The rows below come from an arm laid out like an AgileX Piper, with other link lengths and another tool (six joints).
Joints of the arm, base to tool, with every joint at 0 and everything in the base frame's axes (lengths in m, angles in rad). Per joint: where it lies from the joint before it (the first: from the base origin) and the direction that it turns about. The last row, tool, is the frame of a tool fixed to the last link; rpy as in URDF.
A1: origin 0 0 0.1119 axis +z
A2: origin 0 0 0 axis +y
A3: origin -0.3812 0 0.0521 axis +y
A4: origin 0.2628 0 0.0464 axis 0.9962 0 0.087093
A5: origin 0 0 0 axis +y
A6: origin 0.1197 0 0.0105 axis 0.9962 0 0.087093
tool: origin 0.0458 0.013 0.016 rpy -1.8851 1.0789 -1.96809
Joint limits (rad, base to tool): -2.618..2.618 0..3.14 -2.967..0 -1.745..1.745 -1.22..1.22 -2.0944..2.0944
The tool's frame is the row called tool.
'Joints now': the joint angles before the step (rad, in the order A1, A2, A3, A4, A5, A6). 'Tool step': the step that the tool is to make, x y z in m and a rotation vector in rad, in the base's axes. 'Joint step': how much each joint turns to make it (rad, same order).
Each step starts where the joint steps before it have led.
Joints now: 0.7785, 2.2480, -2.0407, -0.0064, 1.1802, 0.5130
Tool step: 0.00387, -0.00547, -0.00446, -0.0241, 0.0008, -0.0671
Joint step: 0.0000, 0.0062, 0.0000, -0.0359, 0.0130, 0.0737
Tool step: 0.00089, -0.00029, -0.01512, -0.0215, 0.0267, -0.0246
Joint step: 0.0000, 0.0240, 0.0000, -0.0023, 0.0112, 0.0251
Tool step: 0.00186, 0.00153, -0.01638, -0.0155, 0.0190, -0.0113
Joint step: 0.0000, 0.0274, -0.0004, -0.0001, -0.0021, 0.0116
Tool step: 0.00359, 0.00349, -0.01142, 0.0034, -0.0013, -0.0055
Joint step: 0.0000, 0.0206, 0.0000, 0.0000, -0.0237, 0.0066
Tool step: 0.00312, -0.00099, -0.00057, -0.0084, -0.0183, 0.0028
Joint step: 0.0000, 0.0018, 0.0001, -0.0196, -0.0089, 0.0016
